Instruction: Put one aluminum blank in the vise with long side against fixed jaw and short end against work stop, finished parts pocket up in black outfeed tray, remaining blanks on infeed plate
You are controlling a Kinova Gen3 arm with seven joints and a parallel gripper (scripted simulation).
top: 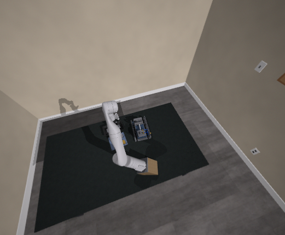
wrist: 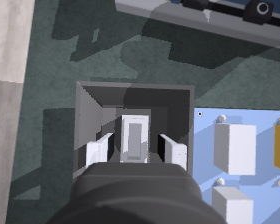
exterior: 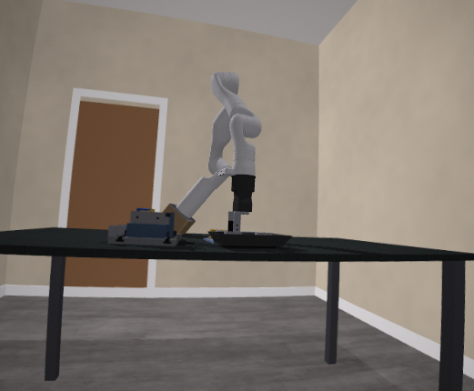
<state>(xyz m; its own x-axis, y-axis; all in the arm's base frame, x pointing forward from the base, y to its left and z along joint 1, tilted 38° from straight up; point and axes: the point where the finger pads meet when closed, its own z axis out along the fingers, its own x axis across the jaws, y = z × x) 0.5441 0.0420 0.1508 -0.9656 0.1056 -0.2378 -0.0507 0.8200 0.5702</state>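
Right now my hand is 17 cm past the bluish plate, 6 cm above it and 4 cm to the right of it. Also, from my hand: vise 25 cm to the right, 12 cm behind, 2 cm below; then yellow brass blank 22 cm behind, 4 cm below, 1 cm to the right.
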